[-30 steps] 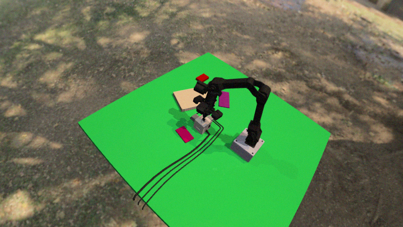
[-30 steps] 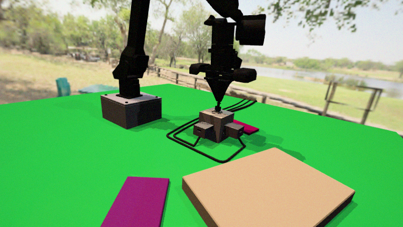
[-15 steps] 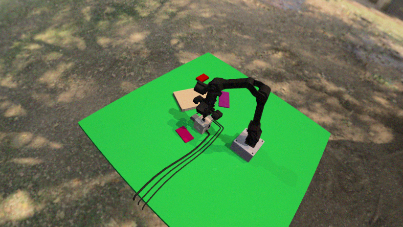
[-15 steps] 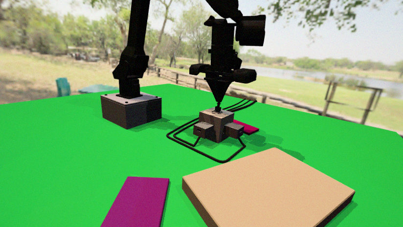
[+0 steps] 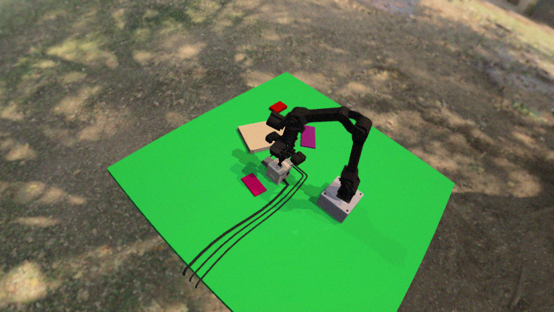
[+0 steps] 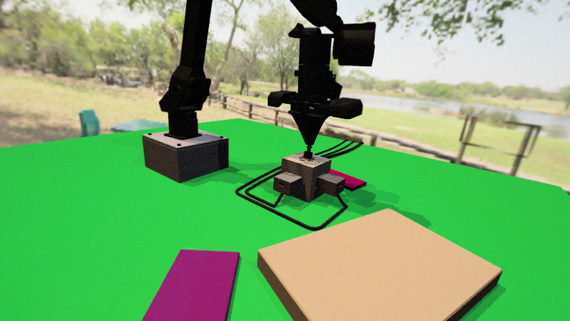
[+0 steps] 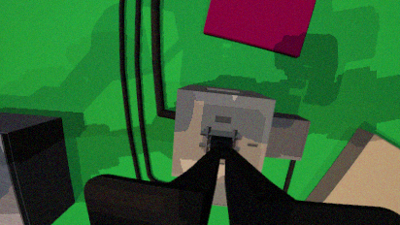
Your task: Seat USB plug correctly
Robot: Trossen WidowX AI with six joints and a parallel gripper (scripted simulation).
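My gripper tip is now 20 mm above the black USB plug. The rest, counted from my gripper tip: pink card (110 mm to the left, 100 mm below, 50 mm ahead); then socket (40 mm below); then tan slab (190 mm to the right, 180 mm ahead, 90 mm below).
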